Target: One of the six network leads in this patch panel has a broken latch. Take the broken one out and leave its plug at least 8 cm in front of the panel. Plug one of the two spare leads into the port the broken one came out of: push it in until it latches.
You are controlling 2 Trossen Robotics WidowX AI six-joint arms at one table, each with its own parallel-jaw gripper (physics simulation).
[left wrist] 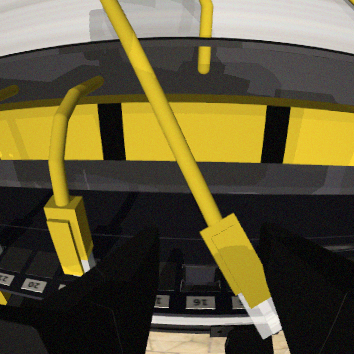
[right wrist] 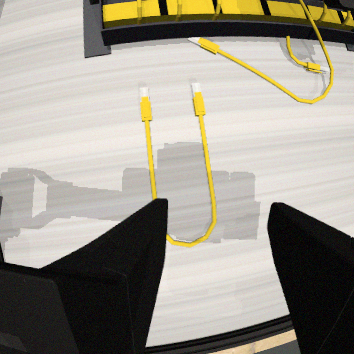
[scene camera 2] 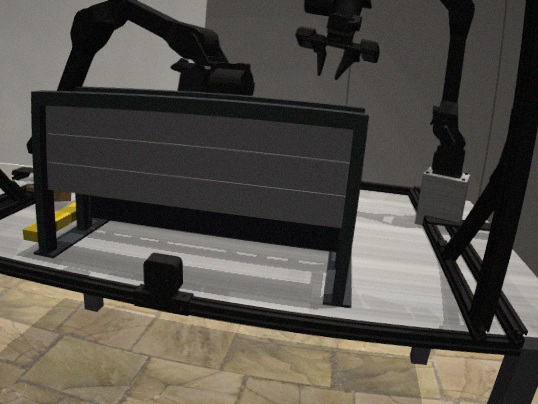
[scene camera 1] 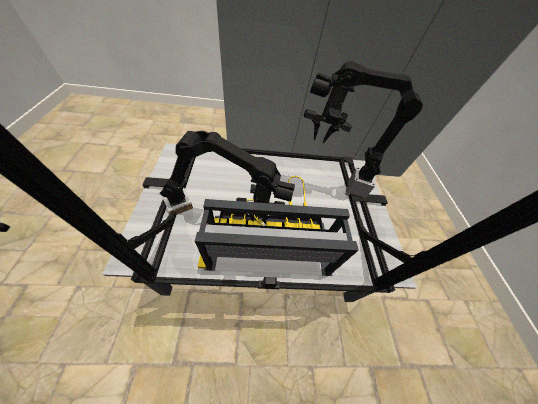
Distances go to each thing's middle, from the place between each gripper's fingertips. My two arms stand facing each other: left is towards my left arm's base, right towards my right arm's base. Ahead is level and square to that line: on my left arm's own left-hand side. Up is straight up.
I see the patch panel (left wrist: 167,302) 5 cm to the right of my left hand, 4 cm behind it and 1 cm above it.
Right now my right hand is 270 mm past the patch panel, 220 mm to the right of it and 200 mm above it.
